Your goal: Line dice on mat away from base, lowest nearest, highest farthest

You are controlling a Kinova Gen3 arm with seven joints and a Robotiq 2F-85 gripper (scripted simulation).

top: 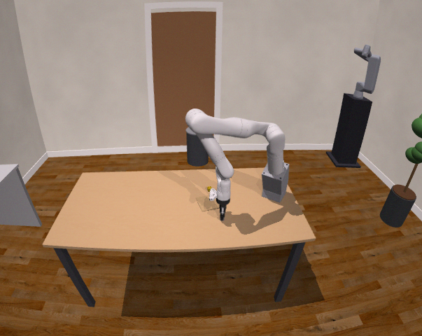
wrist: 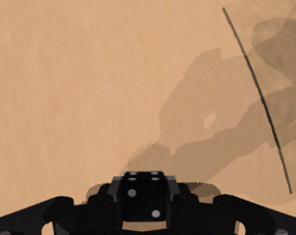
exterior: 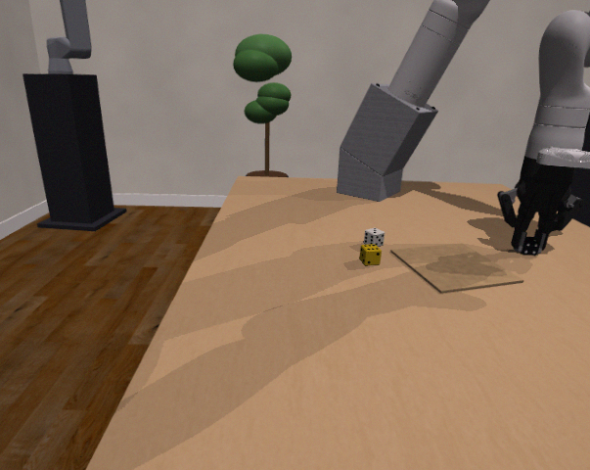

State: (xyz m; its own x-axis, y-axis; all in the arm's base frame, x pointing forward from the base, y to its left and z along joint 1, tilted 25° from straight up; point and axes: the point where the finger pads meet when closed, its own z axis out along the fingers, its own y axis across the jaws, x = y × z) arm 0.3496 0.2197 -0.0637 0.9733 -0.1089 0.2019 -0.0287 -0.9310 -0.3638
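The tan mat is 8 cm ahead of my hand, 15 cm to the right of it and 2 cm below it. Round my hand: white die 1 cm ahead, 26 cm to the right, 1 cm below; yellow die 8 cm ahead, 28 cm to the right, 1 cm below; black die 1 cm below.
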